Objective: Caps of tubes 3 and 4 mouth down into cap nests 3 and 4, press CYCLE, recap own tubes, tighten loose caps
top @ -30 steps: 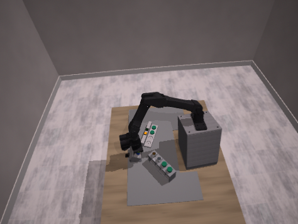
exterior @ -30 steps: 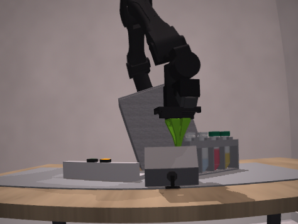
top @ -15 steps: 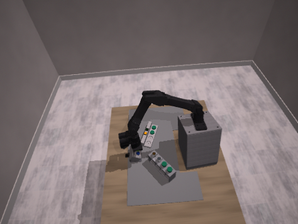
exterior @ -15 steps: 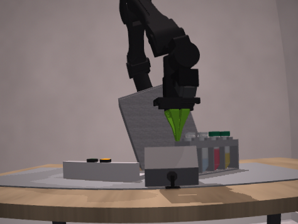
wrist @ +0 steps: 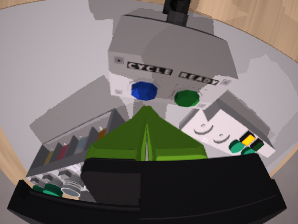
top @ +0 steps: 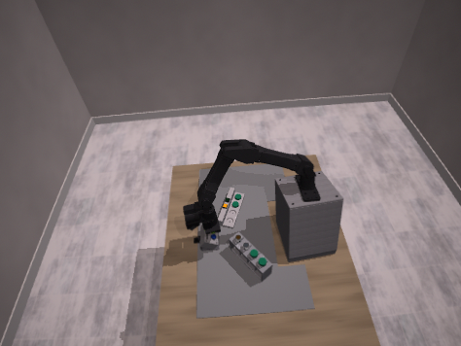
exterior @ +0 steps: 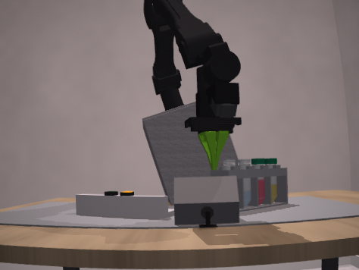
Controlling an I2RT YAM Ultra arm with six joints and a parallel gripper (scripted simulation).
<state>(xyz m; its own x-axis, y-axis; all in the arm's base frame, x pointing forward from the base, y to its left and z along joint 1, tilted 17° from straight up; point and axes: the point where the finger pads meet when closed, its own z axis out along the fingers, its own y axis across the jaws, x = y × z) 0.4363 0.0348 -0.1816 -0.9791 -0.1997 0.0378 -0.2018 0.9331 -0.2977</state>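
The green ready key is 40 mm to the right of my hand and 40 mm below it. From my hand the other things lie so: blue cycle key (40 mm below).
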